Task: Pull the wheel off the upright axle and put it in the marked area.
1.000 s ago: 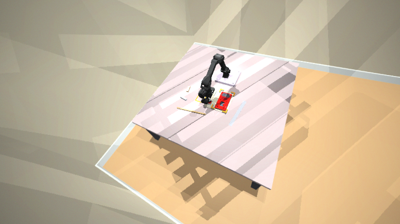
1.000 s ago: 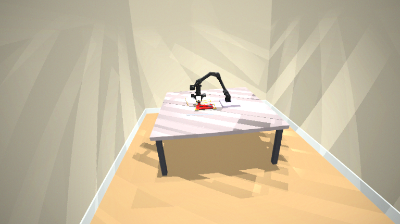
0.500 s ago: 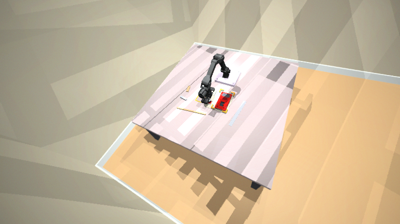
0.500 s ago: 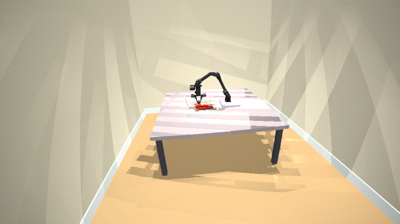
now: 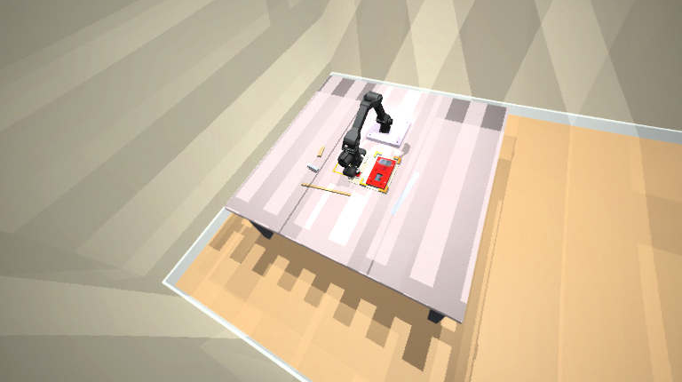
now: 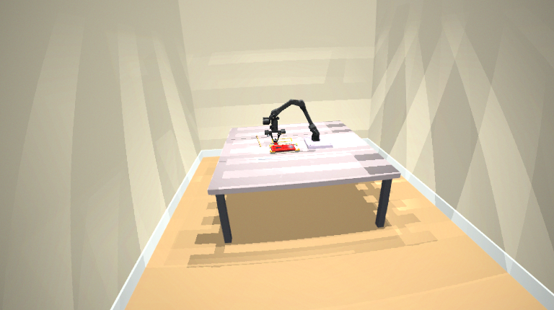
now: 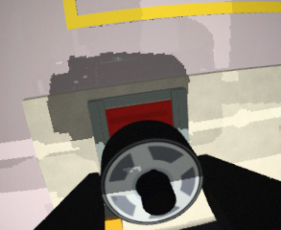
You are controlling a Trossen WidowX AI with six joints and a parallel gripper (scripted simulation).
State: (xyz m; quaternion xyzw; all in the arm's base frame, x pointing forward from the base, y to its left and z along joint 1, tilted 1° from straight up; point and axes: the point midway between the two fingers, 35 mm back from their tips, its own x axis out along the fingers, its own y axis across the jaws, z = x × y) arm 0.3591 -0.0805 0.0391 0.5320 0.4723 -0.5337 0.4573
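The black upright axle lies 1 cm below my gripper tip. Also, from my gripper tip: wooden block 12 cm behind, 27 cm to the right, 3 cm below; thin wooden stick 14 cm ahead, 14 cm to the right, 4 cm below; wheel right at my gripper tip.
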